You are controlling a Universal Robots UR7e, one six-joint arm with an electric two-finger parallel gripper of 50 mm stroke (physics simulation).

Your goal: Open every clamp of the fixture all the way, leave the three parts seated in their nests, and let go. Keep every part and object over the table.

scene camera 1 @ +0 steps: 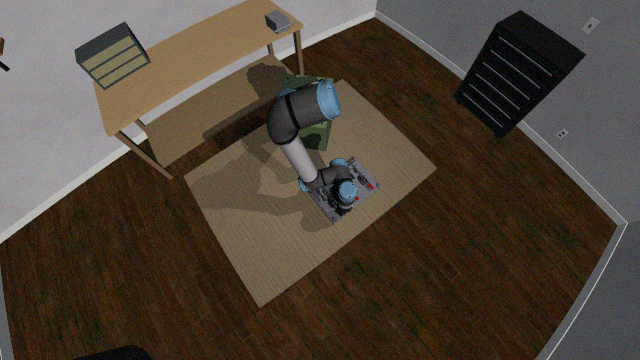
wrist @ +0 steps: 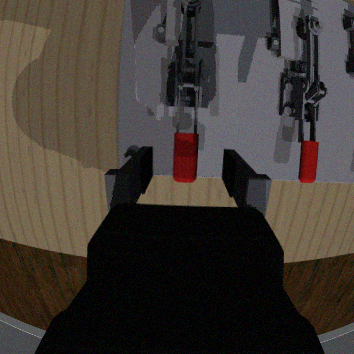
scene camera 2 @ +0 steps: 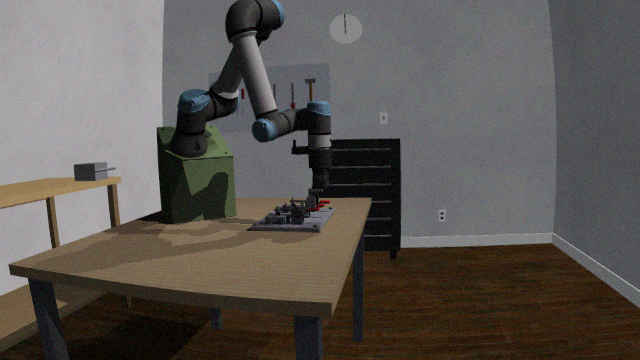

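Note:
The grey fixture plate [scene camera 1: 328, 210] [scene camera 2: 320, 223] [wrist: 240, 130] lies on the table. In the wrist view a clamp with a red handle [wrist: 185, 162] is at the left, and a second clamp's red handle [wrist: 308, 162] is to the right. Both handles point toward the near plate edge and look lowered. Dark metal of a further clamp [wrist: 350, 37] shows at the right edge. My gripper [wrist: 187, 162] is open, its fingers on either side of the left red handle with gaps on both sides. The parts and nests are cut off or too dark to tell whether they are seated.
The table [scene camera 1: 235, 250] [scene camera 2: 200, 270] [wrist: 65, 200] ends close behind the red handles, with wooden floor beyond. The green robot pedestal [scene camera 2: 200, 187] stands behind the fixture. A black drawer cabinet [scene camera 1: 520, 65] [scene camera 2: 370, 175] and a wooden side bench [scene camera 1: 200, 50] stand farther off.

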